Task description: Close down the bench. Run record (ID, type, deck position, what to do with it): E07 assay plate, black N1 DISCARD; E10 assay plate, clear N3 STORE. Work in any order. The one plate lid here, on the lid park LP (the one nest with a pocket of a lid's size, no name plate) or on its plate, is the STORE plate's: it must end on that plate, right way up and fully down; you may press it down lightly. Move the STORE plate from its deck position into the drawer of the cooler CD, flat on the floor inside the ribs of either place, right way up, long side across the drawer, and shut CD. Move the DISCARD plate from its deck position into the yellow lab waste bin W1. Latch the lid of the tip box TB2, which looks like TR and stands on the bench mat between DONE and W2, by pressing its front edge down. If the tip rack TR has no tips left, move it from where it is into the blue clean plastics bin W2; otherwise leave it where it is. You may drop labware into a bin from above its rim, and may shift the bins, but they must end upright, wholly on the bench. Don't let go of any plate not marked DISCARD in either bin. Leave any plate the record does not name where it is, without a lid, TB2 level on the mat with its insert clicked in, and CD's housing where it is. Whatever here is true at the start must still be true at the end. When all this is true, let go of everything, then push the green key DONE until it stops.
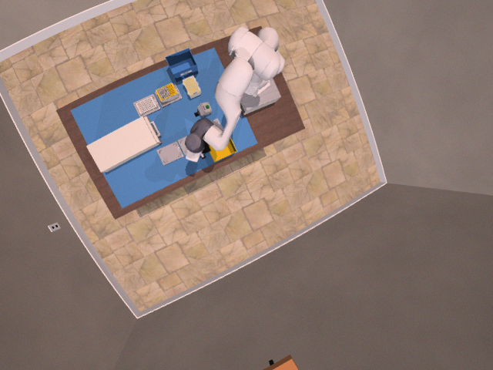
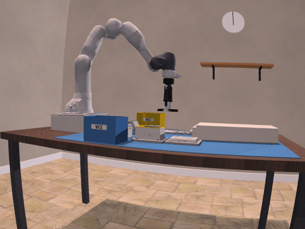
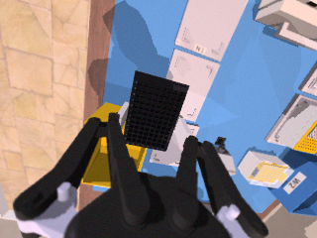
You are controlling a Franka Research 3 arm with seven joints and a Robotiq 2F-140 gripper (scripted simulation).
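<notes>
Right now the green key DONE is 200 mm behind my hand, 240 mm to the right of it and 100 mm below it. From my hand the other things lie so: yellow bin W1 (130 mm behind, 70 mm to the left, 130 mm below); then grey nest N3 (40 mm ahead, 80 mm to the right, 160 mm below); then black plate (20 mm below).
</notes>
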